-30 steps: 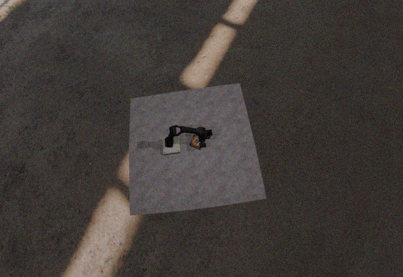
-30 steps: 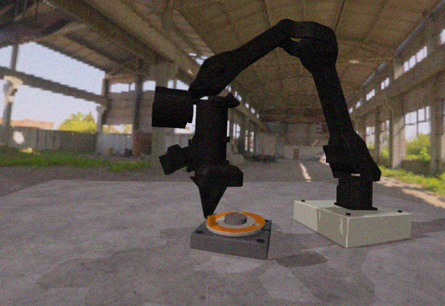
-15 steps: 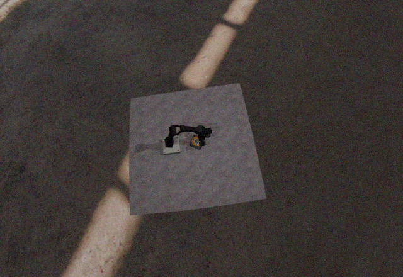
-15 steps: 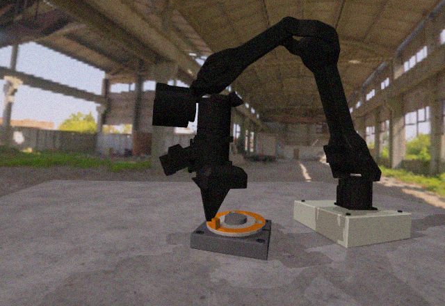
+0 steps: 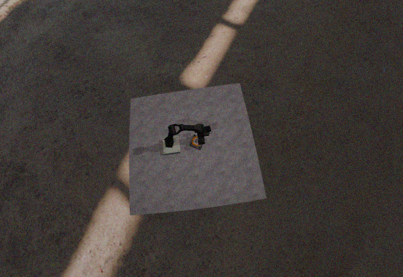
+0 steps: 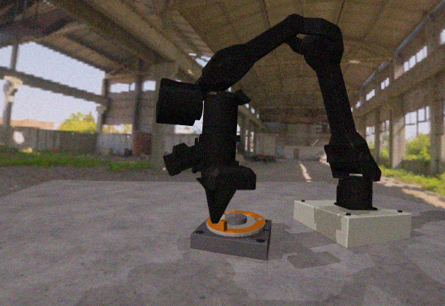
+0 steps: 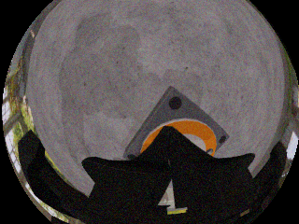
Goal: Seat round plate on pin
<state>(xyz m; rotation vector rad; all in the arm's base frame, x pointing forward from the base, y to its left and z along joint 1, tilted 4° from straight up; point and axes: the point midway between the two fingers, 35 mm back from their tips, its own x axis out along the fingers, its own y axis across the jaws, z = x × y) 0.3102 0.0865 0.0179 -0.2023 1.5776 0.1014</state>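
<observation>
My gripper tip is 3 cm past the round plate, 1 cm to the left of it and 1 cm above it. The rest, counted from my gripper tip: square base 4 cm behind, 3 cm to the right, 2 cm below.
</observation>
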